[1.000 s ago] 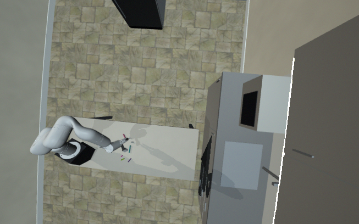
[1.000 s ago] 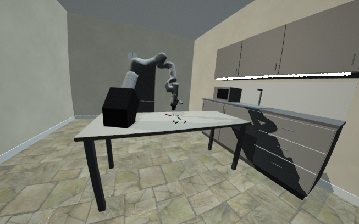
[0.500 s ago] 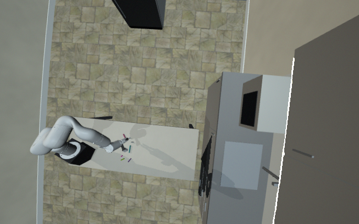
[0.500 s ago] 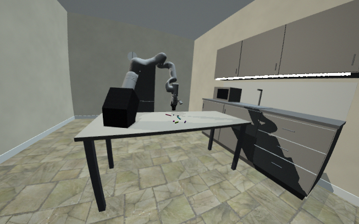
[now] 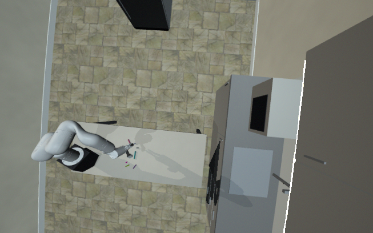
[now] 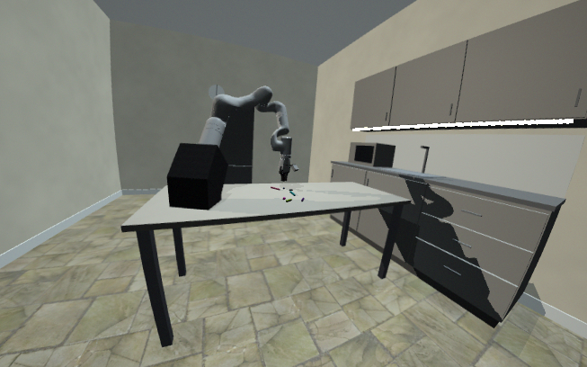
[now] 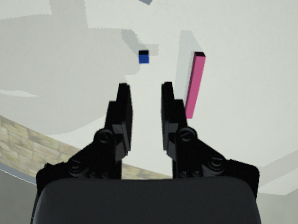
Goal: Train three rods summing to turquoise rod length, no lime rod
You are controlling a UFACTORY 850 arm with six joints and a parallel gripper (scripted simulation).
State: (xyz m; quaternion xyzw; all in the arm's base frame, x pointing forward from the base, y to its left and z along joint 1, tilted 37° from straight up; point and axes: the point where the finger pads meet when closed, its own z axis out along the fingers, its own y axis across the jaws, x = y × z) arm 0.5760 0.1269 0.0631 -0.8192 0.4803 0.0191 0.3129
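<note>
Right now the small blue rod is 8 cm below my hand. Also, from my hand: turquoise rod (15 cm to the right, 8 cm below, 2 cm ahead); grey rod (8 cm below, 5 cm to the right, 4 cm ahead); pink rod (8 cm below, 7 cm behind, 1 cm to the left).
</note>
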